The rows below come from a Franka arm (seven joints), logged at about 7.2 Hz.
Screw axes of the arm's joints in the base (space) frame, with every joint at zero. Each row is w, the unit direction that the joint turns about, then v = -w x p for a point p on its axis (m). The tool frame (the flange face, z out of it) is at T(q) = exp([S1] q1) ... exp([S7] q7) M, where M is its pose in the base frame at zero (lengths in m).
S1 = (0, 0, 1, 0, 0, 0)
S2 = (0, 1, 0, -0.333, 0, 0)
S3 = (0, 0, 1, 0, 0, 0)
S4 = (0, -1, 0, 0.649, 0, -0.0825)
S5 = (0, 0, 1, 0, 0, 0)
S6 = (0, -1, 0, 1.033, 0, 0)
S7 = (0, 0, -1, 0, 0.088, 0)
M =
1 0 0 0.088
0 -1 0 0
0 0 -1 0.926
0 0 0 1
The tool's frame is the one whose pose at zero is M.
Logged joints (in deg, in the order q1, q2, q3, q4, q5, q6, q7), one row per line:
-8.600, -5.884, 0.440, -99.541, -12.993, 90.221, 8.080
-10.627, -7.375, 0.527, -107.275, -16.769, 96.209, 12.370
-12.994, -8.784, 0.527, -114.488, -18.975, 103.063, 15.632
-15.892, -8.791, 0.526, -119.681, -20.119, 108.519, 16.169
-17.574, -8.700, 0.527, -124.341, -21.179, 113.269, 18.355
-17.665, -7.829, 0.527, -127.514, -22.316, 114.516, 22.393
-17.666, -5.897, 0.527, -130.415, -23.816, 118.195, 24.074
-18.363, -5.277, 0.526, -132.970, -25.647, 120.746, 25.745
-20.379, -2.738, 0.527, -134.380, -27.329, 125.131, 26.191
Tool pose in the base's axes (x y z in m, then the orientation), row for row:
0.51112, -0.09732, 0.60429, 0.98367, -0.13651, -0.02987, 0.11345
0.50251, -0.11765, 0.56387, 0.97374, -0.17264, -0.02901, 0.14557
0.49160, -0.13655, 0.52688, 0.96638, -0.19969, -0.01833, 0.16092
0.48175, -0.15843, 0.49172, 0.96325, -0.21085, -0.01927, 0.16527
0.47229, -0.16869, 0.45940, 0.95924, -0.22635, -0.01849, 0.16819
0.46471, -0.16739, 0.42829, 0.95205, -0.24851, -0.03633, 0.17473
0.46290, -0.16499, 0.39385, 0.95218, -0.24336, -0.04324, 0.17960
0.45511, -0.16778, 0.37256, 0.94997, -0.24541, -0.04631, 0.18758
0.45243, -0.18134, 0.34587, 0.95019, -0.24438, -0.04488, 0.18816
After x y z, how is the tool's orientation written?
As a quaternion, x y z w.
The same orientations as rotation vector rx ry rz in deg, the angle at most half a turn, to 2 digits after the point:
165.31, -22.94, -5.02
160.68, -28.49, -4.79
158.11, -32.67, -3.00
157.22, -34.41, -3.15
156.31, -36.89, -3.01
154.59, -40.35, -5.90
154.20, -39.41, -7.00
153.17, -39.57, -7.47
153.16, -39.39, -7.23

